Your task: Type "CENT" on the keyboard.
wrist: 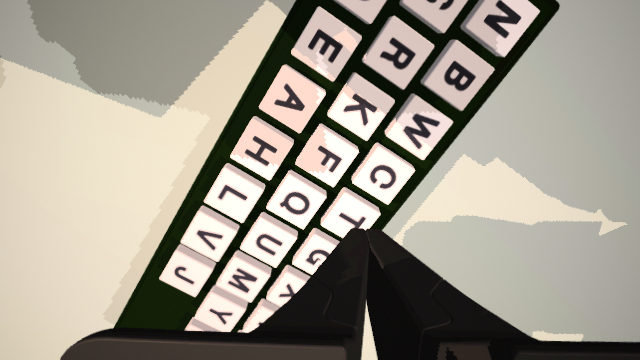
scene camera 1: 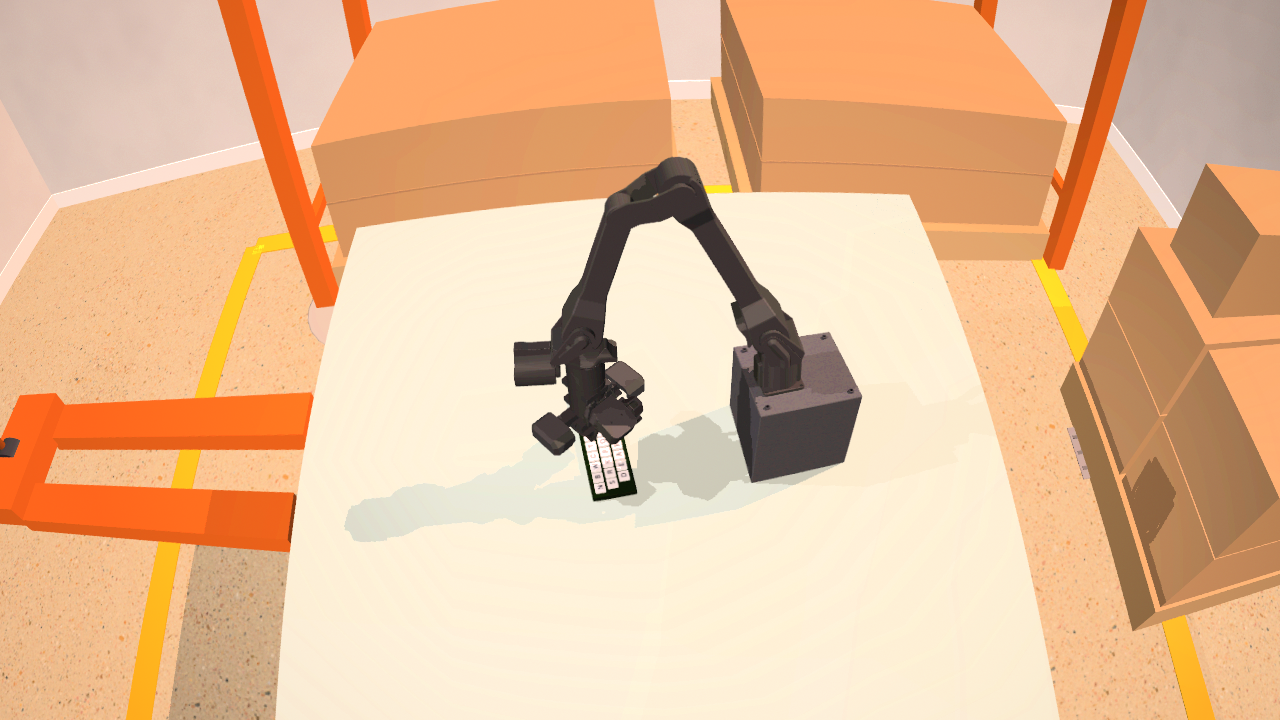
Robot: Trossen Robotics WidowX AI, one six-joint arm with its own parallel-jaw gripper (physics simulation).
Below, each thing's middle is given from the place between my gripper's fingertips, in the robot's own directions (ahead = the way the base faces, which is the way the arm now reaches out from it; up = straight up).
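Scene:
The C key (wrist: 382, 173) is 10 mm to the left of my hand and 30 mm below it. As for the W key (wrist: 417, 127), it sits 30 mm below my hand too, and 30 mm to the left of it. I find the G key (wrist: 318, 245) 30 mm to the right of my hand and 30 mm below it, and the T key (wrist: 348, 210) is 10 mm to the right of my hand and 30 mm below it.

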